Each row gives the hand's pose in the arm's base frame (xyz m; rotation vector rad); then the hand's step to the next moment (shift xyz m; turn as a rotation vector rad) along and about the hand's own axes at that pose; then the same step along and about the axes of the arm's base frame.
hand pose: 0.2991 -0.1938 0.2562 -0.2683 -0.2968 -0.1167
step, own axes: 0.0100 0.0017 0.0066 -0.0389 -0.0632 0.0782
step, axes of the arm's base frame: 0.0080 0.0027 0.0087 -0.0679 -0.0359 0.0756
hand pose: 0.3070 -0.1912 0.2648 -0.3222 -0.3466 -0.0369
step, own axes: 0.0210 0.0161 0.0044 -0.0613 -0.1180 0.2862
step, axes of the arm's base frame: 0.0198 0.0171 0.0062 -0.1621 -0.0225 0.2698
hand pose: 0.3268 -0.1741 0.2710 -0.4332 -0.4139 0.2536
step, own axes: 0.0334 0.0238 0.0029 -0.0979 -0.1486 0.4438
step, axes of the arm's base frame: 0.0248 0.0327 0.0027 -0.2591 -0.0056 0.4018
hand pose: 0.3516 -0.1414 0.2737 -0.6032 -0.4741 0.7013
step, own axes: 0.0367 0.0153 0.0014 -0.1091 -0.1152 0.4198
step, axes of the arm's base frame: 0.0170 0.0359 -0.0016 -0.2676 -0.0016 0.3603
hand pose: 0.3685 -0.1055 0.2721 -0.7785 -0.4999 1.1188
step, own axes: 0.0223 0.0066 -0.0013 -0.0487 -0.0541 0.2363
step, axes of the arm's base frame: 0.0052 0.0218 -0.0064 -0.1524 0.0133 0.1943
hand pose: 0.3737 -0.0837 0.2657 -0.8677 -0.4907 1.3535
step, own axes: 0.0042 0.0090 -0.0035 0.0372 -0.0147 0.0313
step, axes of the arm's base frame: -0.0023 0.0030 -0.0098 -0.0073 0.0441 0.0241
